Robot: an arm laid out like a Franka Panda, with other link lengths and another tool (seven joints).
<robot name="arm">
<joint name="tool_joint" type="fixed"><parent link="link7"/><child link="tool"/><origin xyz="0.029 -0.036 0.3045" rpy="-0.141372 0 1.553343"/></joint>
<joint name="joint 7" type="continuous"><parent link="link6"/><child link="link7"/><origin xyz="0.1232 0 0" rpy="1.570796 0 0"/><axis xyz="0 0 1"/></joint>
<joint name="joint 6" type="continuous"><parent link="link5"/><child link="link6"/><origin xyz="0 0 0" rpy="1.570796 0 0"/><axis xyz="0 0 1"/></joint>
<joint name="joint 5" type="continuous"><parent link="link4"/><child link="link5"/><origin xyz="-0.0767 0.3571 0" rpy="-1.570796 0 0"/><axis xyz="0 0 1"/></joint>
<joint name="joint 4" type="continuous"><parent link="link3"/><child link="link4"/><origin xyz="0.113 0 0" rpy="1.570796 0 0"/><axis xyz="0 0 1"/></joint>
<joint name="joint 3" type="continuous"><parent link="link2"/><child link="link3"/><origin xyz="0 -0.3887 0" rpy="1.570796 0 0"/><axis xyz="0 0 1"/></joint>
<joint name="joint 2" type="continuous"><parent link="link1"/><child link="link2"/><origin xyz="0 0 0" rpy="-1.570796 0 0"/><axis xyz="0 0 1"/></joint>
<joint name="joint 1" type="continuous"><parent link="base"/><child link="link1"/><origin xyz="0 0 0.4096"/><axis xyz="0 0 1"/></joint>
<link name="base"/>
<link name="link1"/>
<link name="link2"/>
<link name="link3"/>
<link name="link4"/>
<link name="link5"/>
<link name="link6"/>
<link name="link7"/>
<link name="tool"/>
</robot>
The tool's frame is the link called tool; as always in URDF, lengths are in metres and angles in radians. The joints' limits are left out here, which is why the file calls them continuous.
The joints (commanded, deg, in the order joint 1, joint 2, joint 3, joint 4, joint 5, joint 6, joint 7), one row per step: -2.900 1.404 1.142 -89.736 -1.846 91.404 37.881; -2.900 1.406 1.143 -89.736 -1.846 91.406 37.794; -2.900 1.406 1.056 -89.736 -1.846 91.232 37.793; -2.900 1.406 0.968 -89.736 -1.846 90.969 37.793; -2.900 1.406 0.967 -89.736 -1.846 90.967 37.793; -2.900 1.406 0.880 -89.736 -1.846 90.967 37.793; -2.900 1.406 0.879 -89.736 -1.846 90.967 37.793; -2.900 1.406 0.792 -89.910 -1.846 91.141 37.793; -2.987 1.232 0.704 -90.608 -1.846 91.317 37.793; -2.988 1.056 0.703 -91.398 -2.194 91.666 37.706; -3.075 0.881 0.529 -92.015 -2.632 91.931 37.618; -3.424 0.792 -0.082 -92.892 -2.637 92.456 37.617; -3.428 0.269 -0.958 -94.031 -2.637 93.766 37.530; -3.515 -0.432 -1.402 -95.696 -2.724 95.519 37.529; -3.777 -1.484 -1.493 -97.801 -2.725 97.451 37.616; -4.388 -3.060 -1.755 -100.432 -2.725 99.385 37.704
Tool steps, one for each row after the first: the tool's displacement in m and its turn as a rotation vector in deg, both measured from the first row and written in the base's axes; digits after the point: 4 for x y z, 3 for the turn. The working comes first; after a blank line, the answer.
Tool pose at each row, in the base's axes (x y z in m, rotation vector in deg; the steps are taken from these numbers as rounded here): 0.6504 -0.0191 0.5611 76.061 -158.362 -8.541; 0.6504 -0.0190 0.5611 76.180 -158.297 -8.538; 0.6494 -0.0200 0.5606 75.979 -158.220 -8.656; 0.6480 -0.0210 0.5598 75.733 -158.074 -8.834; 0.6480 -0.0210 0.5598 75.731 -158.073 -8.835; 0.6479 -0.0220 0.5598 75.612 -158.133 -8.837; 0.6479 -0.0220 0.5598 75.611 -158.134 -8.837; 0.6481 -0.0229 0.5587 75.499 -158.190 -8.840; 0.6456 -0.0248 0.5548 75.118 -158.024 -9.077; 0.6436 -0.0264 0.5505 75.064 -157.619 -8.771; 0.6417 -0.0315 0.5476 74.681 -157.429 -8.300; 0.6398 -0.0421 0.5421 73.300 -157.851 -8.534; 0.6399 -0.0517 0.5412 72.581 -158.909 -8.115; 0.6396 -0.0578 0.5388 72.274 -159.821 -7.500; 0.6374 -0.0614 0.5367 72.151 -160.780 -6.938; 0.6309 -0.0703 0.5354 71.300 -162.088 -6.426

0.0000 0.0001 0.0000 0.000 0.003 0.088; -0.0010 -0.0009 -0.0005 0.003 0.177 -0.003; -0.0024 -0.0019 -0.0013 0.010 0.440 -0.100; -0.0024 -0.0019 -0.0013 0.010 0.442 -0.101; -0.0025 -0.0029 -0.0013 0.008 0.442 -0.188; -0.0025 -0.0029 -0.0013 0.008 0.442 -0.189; -0.0023 -0.0038 -0.0024 0.006 0.442 -0.270; -0.0048 -0.0057 -0.0063 0.015 0.790 -0.439; -0.0068 -0.0073 -0.0106 -0.324 1.071 -0.331; -0.0087 -0.0124 -0.0135 -0.756 1.269 -0.476; -0.0106 -0.0230 -0.0190 -0.745 1.540 -1.409; -0.0105 -0.0326 -0.0199 -0.772 0.857 -2.147; -0.0108 -0.0387 -0.0223 -0.883 0.078 -2.594; -0.0130 -0.0423 -0.0244 -0.903 -0.801 -2.949; -0.0195 -0.0512 -0.0257 -0.907 -1.676 -3.824
